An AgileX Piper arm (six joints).
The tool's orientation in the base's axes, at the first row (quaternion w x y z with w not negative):
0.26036, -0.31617, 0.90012, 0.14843
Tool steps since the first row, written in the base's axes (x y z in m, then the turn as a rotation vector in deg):
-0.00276, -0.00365, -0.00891, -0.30, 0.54, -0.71
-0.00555, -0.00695, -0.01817, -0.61, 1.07, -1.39
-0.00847, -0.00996, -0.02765, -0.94, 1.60, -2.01
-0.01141, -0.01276, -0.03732, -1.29, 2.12, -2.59
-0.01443, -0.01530, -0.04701, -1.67, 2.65, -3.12
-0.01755, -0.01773, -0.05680, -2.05, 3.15, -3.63
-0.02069, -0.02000, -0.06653, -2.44, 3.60, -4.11
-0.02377, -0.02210, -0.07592, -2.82, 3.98, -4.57
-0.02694, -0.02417, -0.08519, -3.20, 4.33, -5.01
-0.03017, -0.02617, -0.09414, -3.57, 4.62, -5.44
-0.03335, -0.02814, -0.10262, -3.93, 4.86, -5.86
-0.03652, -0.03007, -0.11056, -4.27, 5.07, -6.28
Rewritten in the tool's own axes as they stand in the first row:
0.00864, -0.00189, 0.00470, 0.33, 0.53, 0.70
0.01733, -0.00353, 0.00982, 0.66, 1.06, 1.37
0.02608, -0.00489, 0.01521, 0.97, 1.61, 1.99
0.03485, -0.00610, 0.02083, 1.27, 2.17, 2.56
0.04356, -0.00706, 0.02655, 1.56, 2.76, 3.08
0.05234, -0.00788, 0.03236, 1.85, 3.33, 3.57
0.06101, -0.00857, 0.03819, 2.16, 3.88, 4.01
0.06938, -0.00913, 0.04383, 2.49, 4.36, 4.41
0.07772, -0.00960, 0.04935, 2.81, 4.83, 4.78
0.08588, -0.00994, 0.05462, 3.16, 5.24, 5.12
0.09373, -0.01024, 0.05953, 3.52, 5.61, 5.43
0.10126, -0.01046, 0.06402, 3.88, 5.95, 5.74

